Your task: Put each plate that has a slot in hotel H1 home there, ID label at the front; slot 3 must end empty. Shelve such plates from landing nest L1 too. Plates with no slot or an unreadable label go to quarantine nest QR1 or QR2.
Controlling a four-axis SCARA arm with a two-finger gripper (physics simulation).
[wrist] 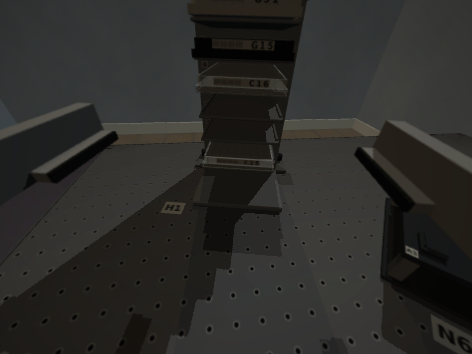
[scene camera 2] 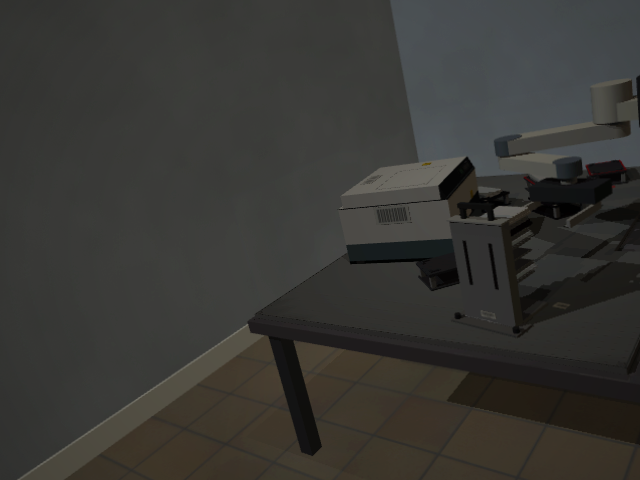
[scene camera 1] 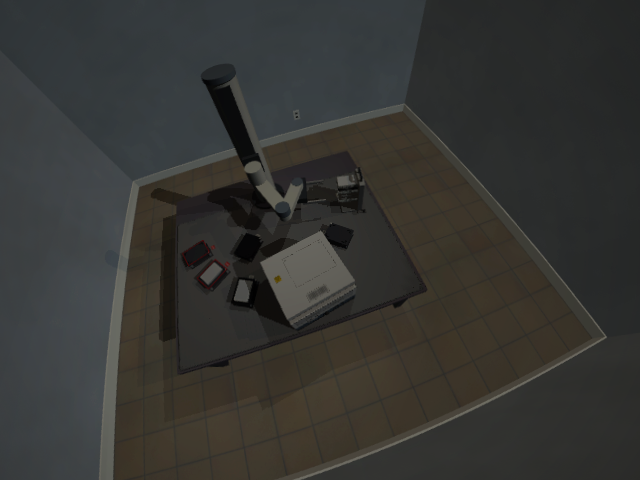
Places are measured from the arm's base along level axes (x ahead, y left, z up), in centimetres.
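Pixels of known places: gripper, fingertip midpoint: [wrist: 233,129] [scene camera 2: 536,221] [scene camera 1: 324,190].
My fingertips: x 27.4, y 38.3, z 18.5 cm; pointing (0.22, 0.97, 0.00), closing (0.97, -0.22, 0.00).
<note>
Ahead of a thing's pixels: the offset from my fingertips to its top centre. Level surfaces: height alone.
Hotel H1 @[dx +5.0, dy +18.6, dz +12.5 cm] [scene camera 1: 361,192] [scene camera 2: 480,268] [wrist: 294,70] stands at the table's end. In the wrist view it holds a white plate G51 @[dx +3.1, dy +14.4, dz +7.0 cm] [wrist: 245,9] at the top, a black plate G15 @[dx +3.1, dy +14.4, dz +4.2 cm] [wrist: 244,49], a clear plate C16 @[dx +3.1, dy +14.4, dz +1.4 cm] [wrist: 242,85] and, low down, a clear plate whose label looks like C15 @[dx +3.1, dy +14.4, dz -7.0 cm] [wrist: 239,162]. Two bare shelf levels show between the clear plates. My gripper [scene camera 1: 324,191] [scene camera 2: 545,217] [wrist: 233,129] is open and empty, level, facing the hotel from a short way off. A white plate @[dx +26.6, dy -84.2, dz -10.8 cm] [scene camera 1: 211,273] lies in a red-rimmed nest, another white plate @[dx +44.5, dy -65.8, dz -10.8 cm] [scene camera 1: 243,290] in a black nest.
A large white instrument @[dx +52.8, dy -27.3, dz +7.4 cm] [scene camera 1: 310,273] [scene camera 2: 403,217] stands on the table @[dz -17.2 cm] [scene camera 1: 382,268] [scene camera 2: 361,304]. Black nest N6 @[dx +26.9, dy -0.5, dz -11.6 cm] [scene camera 1: 339,235] [wrist: 435,240] is right of the hotel in the wrist view. A second red-rimmed nest @[dx +7.5, dy -94.2, dz -11.6 cm] [scene camera 1: 196,253] and a black nest @[dx +14.5, dy -58.9, dz -11.2 cm] [scene camera 1: 248,246] look dark inside; their labels are unreadable.
</note>
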